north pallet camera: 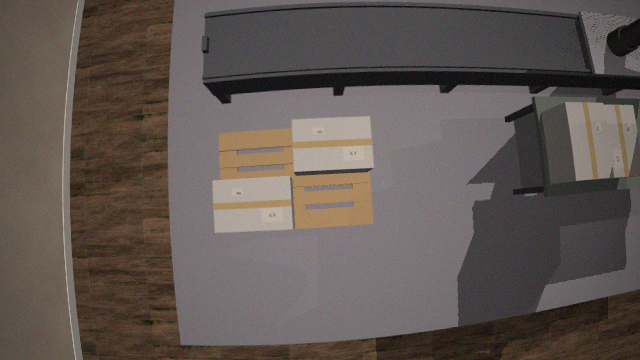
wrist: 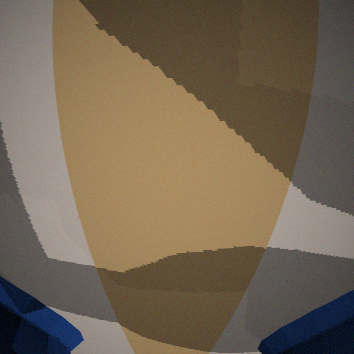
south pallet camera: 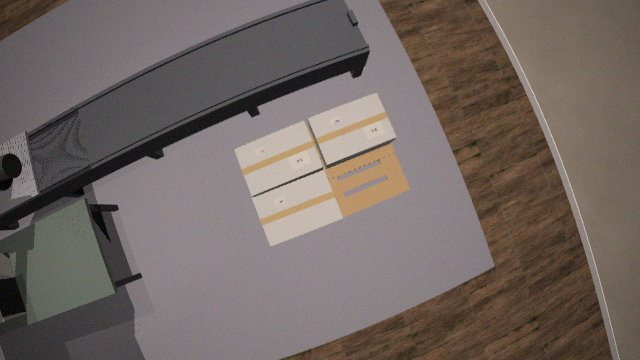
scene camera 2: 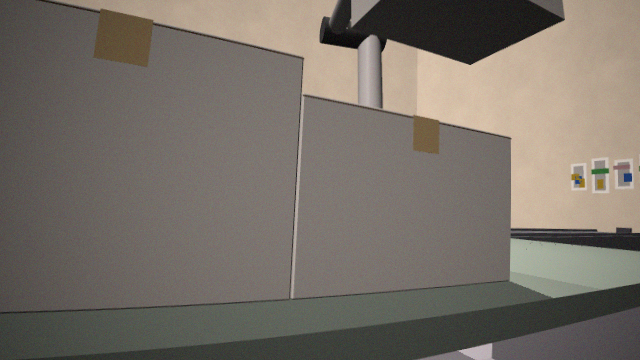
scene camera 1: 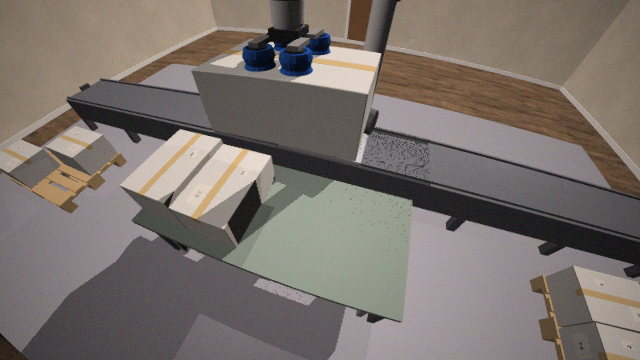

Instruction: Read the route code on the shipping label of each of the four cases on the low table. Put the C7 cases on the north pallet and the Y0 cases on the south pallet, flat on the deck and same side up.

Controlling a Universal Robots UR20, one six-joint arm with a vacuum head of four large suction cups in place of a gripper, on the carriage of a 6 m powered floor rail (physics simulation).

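Frame: origin at the arm's base, x ahead, y left, z up, level; metres.
Where they show: hand at its tool point: (wrist: pixel 174 245); arm's base at its link origin: (north pallet camera: pixel 616 44).
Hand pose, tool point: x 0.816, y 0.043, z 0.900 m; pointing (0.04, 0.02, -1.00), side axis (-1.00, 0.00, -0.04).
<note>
Things, the pixels of their centre, and the offset from my tool point. Level surfaces: height alone.
- large white case at the middle of its body: (wrist: pixel 180 158) (scene camera 1: pixel 295 90) 0.003 m ahead, 0.013 m left, 0.098 m down
- low table at its surface level: 0.940 m down
- left case at the middle of its body: (scene camera 2: pixel 137 176) (scene camera 1: pixel 182 175) (north pallet camera: pixel 577 143) 0.103 m ahead, 0.835 m right, 0.797 m down
- right case at the middle of its body: (scene camera 2: pixel 332 201) (scene camera 1: pixel 228 191) (north pallet camera: pixel 610 143) 0.103 m ahead, 0.454 m right, 0.819 m down
My gripper (scene camera 1: pixel 288 51) (wrist: pixel 172 327) is shut on a large white case (scene camera 1: pixel 285 112) (scene camera 2: pixel 467 32) (wrist: pixel 30 165) and holds it raised, roughly level, clear of the low table (scene camera 1: pixel 350 225) (scene camera 2: pixel 250 332) (south pallet camera: pixel 70 260). Its top label is partly hidden; its code is unreadable. Two taped cases stand side by side on the table: the left case (scene camera 1: pixel 162 162) (scene camera 2: pixel 200 175) (north pallet camera: pixel 575 145) and the right case (scene camera 1: pixel 222 182) (scene camera 2: pixel 400 210). Their codes are too small to read. The north pallet (scene camera 1: pixel 60 187) (north pallet camera: pixel 332 220) bears two cases. The south pallet (scene camera 1: pixel 548 329) (south pallet camera: pixel 375 201) bears three cases.
A long dark conveyor-like rail (scene camera 1: pixel 525 175) (north pallet camera: pixel 390 40) (south pallet camera: pixel 225 65) runs behind the table. On the north pallet, the near-left and far-right quarters hold cases in its camera view.
</note>
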